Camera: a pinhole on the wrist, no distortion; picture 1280 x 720 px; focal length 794.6 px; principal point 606.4 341.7 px. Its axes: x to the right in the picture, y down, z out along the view. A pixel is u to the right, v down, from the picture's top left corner.
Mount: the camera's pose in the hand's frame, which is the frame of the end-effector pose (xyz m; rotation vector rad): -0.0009 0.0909 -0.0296 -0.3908 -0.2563 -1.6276
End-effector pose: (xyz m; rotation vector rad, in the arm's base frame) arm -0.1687 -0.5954 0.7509 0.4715 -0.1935 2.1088
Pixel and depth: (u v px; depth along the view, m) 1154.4 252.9 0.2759
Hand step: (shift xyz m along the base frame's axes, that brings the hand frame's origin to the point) 0.0617 -0.1227 0.2694
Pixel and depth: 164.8 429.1 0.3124
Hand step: -0.2968 -0.2036 0.2151
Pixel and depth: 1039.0 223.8 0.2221
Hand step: 0.0081 -0.1244 0.1999
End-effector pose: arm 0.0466 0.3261 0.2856 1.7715 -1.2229 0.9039
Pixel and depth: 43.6 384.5 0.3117
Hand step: -0.3569 -0.2659 0.0647
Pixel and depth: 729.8 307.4 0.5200
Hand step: -0.1490 -0.4873 -0.1442
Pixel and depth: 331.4 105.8 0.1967
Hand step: -0.2195 -0.1530 -0.0381
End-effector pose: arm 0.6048 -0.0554 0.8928 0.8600 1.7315 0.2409
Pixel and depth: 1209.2 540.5 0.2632
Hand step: 0.2523 -0.0200 -0.1553
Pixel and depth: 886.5 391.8 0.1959
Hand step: 0.1998 0.0450 -0.0231
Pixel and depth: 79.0 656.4 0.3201
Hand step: 0.3040 0.3505 0.0367
